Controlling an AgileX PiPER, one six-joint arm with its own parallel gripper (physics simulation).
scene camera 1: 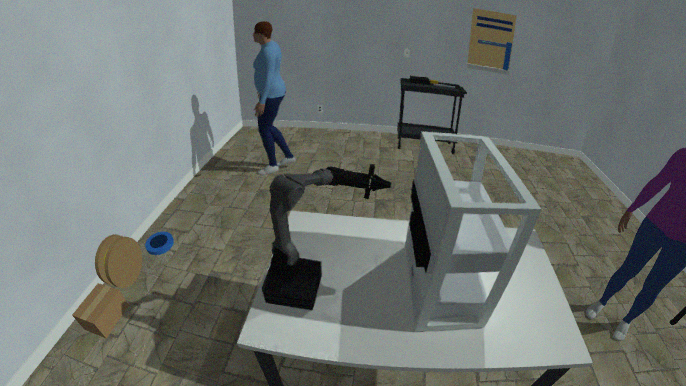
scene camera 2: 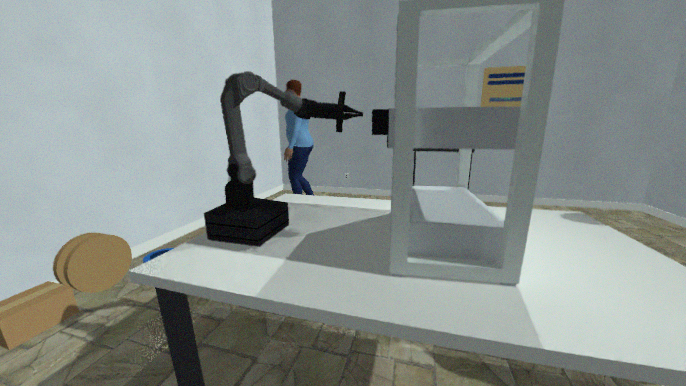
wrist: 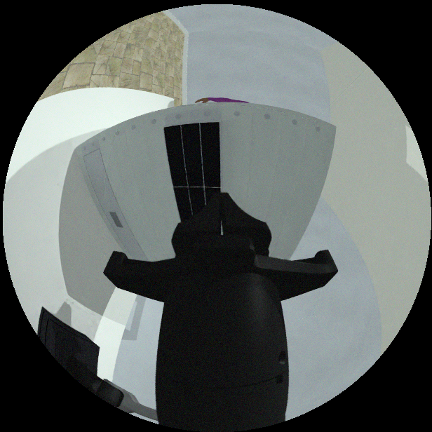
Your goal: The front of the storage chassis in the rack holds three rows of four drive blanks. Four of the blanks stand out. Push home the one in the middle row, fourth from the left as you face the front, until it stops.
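My gripper is shut and empty. It points level at the rack front, with a small gap before the black blanks in the second scene view. The white rack stands upright on the table. The black drive blanks form the chassis front; a black block sticks out towards the gripper. In the wrist view thin lines part the blanks, and the fingers cover their lower end. The middle row's fourth blank cannot be made out separately; it appears hidden by the fingers there.
The white table carries the arm's black base and the rack. A person in light blue stands behind the table. A person in purple stands to the right. A black cart stands at the back wall.
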